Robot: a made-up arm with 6 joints.
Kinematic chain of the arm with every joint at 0, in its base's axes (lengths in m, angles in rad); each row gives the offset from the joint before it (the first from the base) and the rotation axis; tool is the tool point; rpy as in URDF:
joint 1: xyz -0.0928 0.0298 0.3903 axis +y
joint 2: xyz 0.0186 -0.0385 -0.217 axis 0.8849 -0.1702 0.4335
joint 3: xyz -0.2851 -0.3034 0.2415 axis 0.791 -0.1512 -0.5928
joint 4: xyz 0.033 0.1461 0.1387 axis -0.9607 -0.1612 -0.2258
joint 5: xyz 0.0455 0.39 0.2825 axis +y
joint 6: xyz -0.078 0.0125 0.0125 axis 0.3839 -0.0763 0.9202
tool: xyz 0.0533 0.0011 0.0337 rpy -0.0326 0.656 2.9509
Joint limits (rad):
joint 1: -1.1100..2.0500
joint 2: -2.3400..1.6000
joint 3: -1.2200..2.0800
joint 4: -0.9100..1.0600
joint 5: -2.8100..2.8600
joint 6: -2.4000..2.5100
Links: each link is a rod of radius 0.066 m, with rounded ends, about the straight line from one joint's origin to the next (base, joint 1, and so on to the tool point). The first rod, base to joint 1, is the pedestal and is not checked.
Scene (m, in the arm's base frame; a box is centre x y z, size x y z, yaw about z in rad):
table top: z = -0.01
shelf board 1: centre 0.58 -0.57 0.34 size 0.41 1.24 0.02 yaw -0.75
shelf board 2: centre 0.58 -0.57 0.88 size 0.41 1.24 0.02 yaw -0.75
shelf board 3: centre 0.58 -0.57 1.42 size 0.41 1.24 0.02 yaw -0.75
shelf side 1: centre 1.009 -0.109 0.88 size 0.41 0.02 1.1 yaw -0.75
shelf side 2: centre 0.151 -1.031 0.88 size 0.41 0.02 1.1 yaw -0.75
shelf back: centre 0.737 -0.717 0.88 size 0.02 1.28 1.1 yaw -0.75
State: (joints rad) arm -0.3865 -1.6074 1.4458 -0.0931 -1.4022 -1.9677
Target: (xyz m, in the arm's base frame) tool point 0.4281 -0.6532 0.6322
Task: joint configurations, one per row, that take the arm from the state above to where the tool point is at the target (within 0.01 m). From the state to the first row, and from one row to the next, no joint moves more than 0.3 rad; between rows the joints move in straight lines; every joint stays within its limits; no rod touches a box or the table.
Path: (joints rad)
1: -0.1440 -1.4407 1.4651 0.1001 -1.4682 -1.9799
2: 0.0985 -1.2740 1.4843 0.2934 -1.5342 -1.9921
3: 0.3410 -1.1074 1.5036 0.4866 -1.6002 -2.0042
4: 0.5835 -0.9407 1.5228 0.6798 -1.6661 -2.0164
5: 0.8260 -0.7740 1.5421 0.8730 -1.7321 -2.0286
6: 1.0561 -0.5019 1.6254 0.6571 -1.6276 -1.9795
7: 1.2862 -0.2299 1.7086 0.4413 -1.5232 -1.9303
8: 1.5164 0.0422 1.7919 0.2254 -1.4187 -1.8812

